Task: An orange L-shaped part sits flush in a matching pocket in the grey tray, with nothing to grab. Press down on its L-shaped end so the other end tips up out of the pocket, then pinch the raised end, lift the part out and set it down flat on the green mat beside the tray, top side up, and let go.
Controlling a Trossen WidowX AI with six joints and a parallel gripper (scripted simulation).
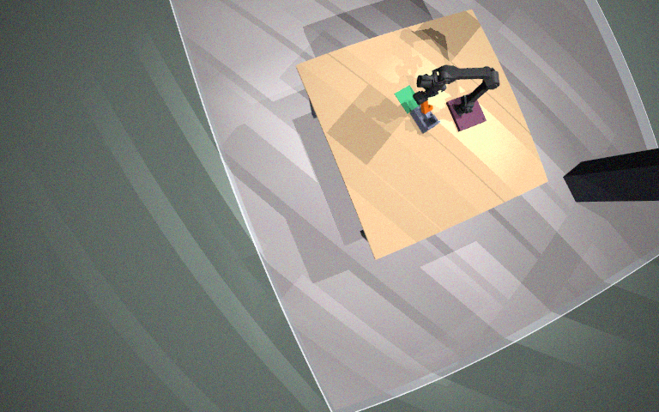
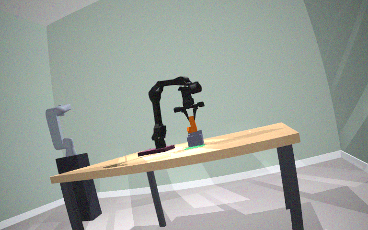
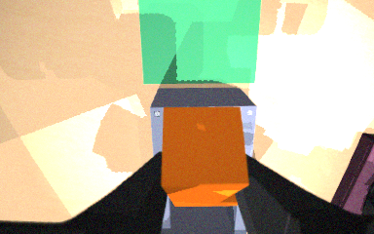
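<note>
The green mat lies 17 cm below my gripper tip, 8 cm to the right of it and 1 cm behind it. From my gripper tip the other things lie so: grey tray: 17 cm below, 8 cm to the left, 1 cm behind; orange L-shaped part: 3 cm to the left, 3 cm below, 1 cm behind.
</note>
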